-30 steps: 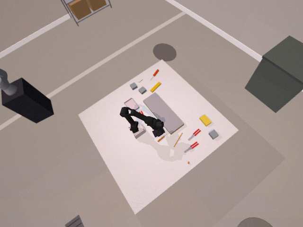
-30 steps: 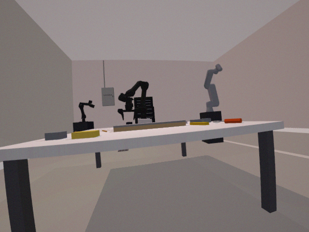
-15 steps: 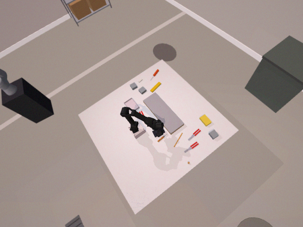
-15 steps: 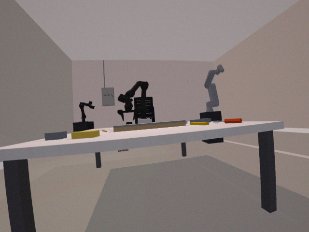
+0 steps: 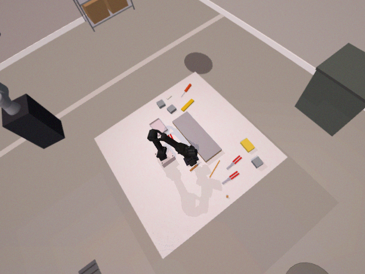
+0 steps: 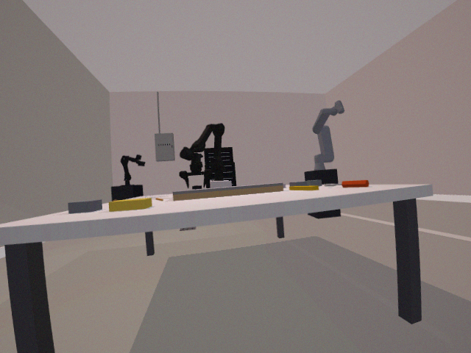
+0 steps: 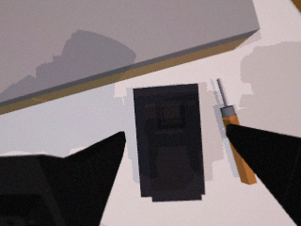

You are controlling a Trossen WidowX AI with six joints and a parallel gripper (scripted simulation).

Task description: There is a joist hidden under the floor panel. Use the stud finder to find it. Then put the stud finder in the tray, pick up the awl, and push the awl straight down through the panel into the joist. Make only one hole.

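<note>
My gripper tip is now right at the stud finder. From my gripper tip the other things lie so: orange pencil (17 cm to the right, 12 cm ahead, 4 cm below); then awl (7 cm to the right, 4 cm below); then square light (2 cm ahead, 1 cm above).
</note>
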